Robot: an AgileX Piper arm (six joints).
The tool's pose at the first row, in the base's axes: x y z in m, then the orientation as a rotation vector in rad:
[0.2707 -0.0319 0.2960 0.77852 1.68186 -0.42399]
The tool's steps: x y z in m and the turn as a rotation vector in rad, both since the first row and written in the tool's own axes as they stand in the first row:
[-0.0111 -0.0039 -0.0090 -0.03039 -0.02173 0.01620]
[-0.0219 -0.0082 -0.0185 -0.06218 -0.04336 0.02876]
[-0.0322 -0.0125 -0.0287 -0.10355 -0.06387 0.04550]
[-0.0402 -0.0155 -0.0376 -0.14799 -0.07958 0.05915]
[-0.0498 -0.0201 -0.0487 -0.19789 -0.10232 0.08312]
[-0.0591 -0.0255 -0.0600 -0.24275 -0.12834 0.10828]
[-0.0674 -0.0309 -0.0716 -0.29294 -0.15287 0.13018]
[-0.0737 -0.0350 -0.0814 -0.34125 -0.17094 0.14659]
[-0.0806 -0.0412 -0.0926 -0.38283 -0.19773 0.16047]
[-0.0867 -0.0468 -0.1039 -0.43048 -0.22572 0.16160]
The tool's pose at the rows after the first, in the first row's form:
[0.2627 -0.0318 0.3085 0.76225 1.65712 -0.39349]
[0.2540 -0.0316 0.3207 0.74203 1.63403 -0.36448]
[0.2448 -0.0308 0.3327 0.71852 1.61051 -0.32427]
[0.2372 -0.0294 0.3423 0.69183 1.59255 -0.28229]
[0.2271 -0.0280 0.3538 0.66698 1.56315 -0.23144]
[0.2162 -0.0270 0.3649 0.64558 1.52947 -0.18565]
[0.2050 -0.0256 0.3752 0.61817 1.49827 -0.13756]
[0.1958 -0.0238 0.3832 0.58990 1.47485 -0.09290]
[0.1842 -0.0228 0.3919 0.56196 1.44429 -0.05882]
[0.1729 -0.0211 0.4000 0.51983 1.41810 -0.02876]

